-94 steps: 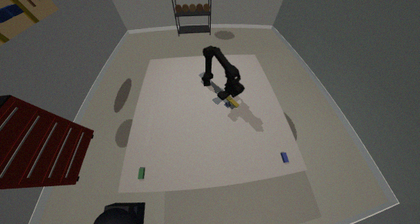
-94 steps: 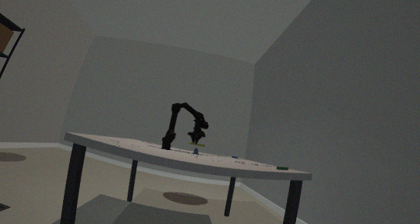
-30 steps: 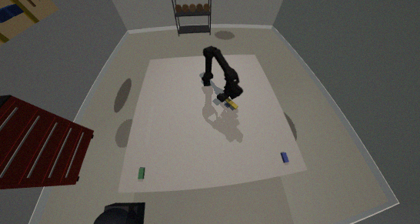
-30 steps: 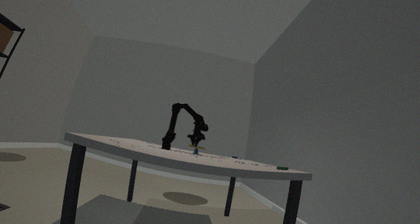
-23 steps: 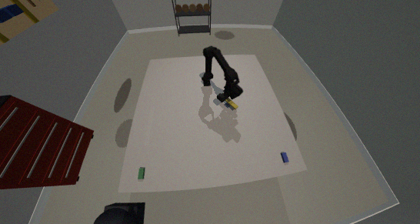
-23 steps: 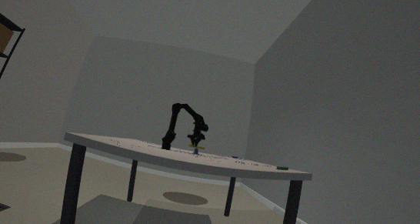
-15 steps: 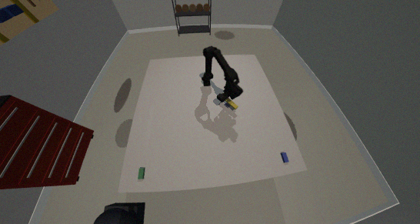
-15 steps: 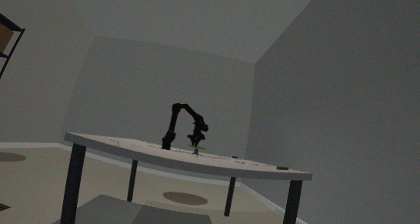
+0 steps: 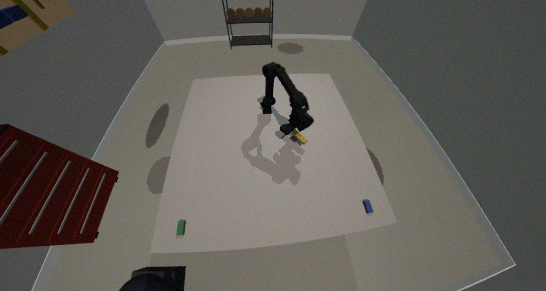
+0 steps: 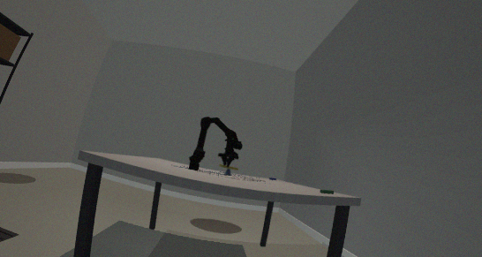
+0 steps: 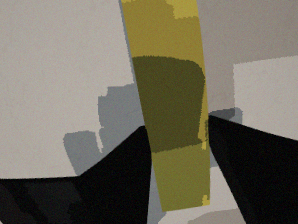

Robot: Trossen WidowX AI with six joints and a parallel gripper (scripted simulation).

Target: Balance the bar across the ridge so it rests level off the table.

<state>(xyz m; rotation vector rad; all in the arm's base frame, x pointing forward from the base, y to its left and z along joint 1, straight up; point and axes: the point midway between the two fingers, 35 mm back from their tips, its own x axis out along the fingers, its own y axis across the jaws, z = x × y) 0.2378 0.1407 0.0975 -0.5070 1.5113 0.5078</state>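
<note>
Now: the yellow bar 20 mm ahead of my gripper tip and 20 mm to the left of it. Round my gripper tip: blue block: 500 mm ahead, 360 mm to the left, 50 mm below; then green block: 500 mm ahead, 640 mm to the right, 50 mm below.
</note>
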